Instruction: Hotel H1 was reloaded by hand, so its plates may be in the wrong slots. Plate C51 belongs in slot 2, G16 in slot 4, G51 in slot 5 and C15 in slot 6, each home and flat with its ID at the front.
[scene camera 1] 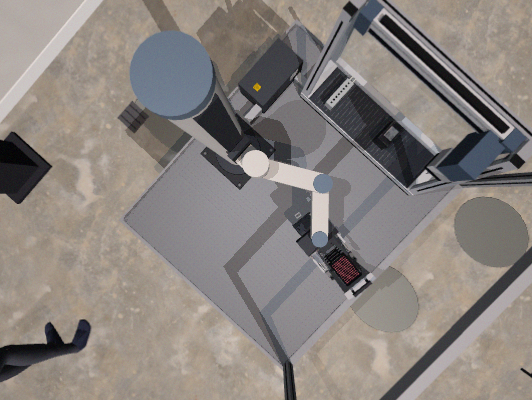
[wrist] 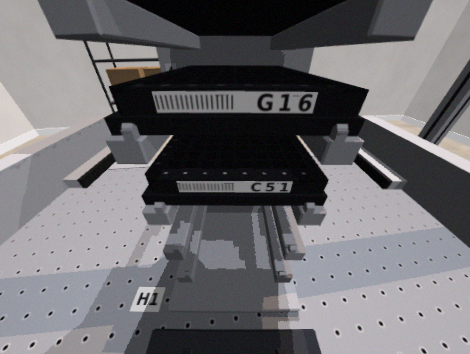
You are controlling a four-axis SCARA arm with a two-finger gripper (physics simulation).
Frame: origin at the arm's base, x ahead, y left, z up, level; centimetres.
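Where they show: gripper, fingertip midpoint: (wrist: 235, 130).
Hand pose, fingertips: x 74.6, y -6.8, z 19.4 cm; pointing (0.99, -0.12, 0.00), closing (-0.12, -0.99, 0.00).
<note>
Things, the pixels of their centre, and the offset from my fingertips. "pt": a spot on its surface instead.
- hotel H1 at a spot on its surface: (wrist: 131, 150) pt dz +1.4, dx -4.9, dy +4.2 cm
- wrist view plate G16 at the middle of its body: (wrist: 235, 84) dz +2.5, dx +1.4, dy -0.2 cm
- Plate C51 at the middle of its body: (wrist: 234, 136) dz -1.0, dx +1.5, dy -0.2 cm
- top plate with red wells, body centre: (scene camera 1: 345, 269) dz +9.6, dx +1.4, dy -0.2 cm
- black base at a spot on its surface: (wrist: 235, 342) pt dz -12.1, dx -8.4, dy +1.0 cm
- H1 label at a spot on its surface: (wrist: 147, 299) pt dz -18.1, dx -3.0, dy +10.3 cm
- dark box with a yellow mark, surface spot: (scene camera 1: 272, 75) pt dz -6.6, dx -84.8, dy +46.2 cm
My gripper (scene camera 1: 331, 251) (wrist: 235, 130) is open and empty, its two fingers spread wide on either side of hotel H1 (wrist: 131, 150). In the wrist view plate G16 (wrist: 235, 125) lies level on its tabs, its ID facing front. Plate C51 (wrist: 235, 199) lies level one slot lower, also ID front. Two empty pairs of supports show below it, so C51 sits in slot 3 and G16 in slot 4. The underside of a shelf level shows above G16. A top plate with red wells (scene camera 1: 346, 270) shows from above; its ID is not readable. IDs G51 and C15 do not show.
A black base (wrist: 235, 342) lies in front of the hotel, by the H1 label (wrist: 147, 299). A dark box with a yellow mark (scene camera 1: 272, 75) and a framed machine (scene camera 1: 410, 187) stand at the back. A person's legs (scene camera 1: 45, 350) show off the table, lower left.
</note>
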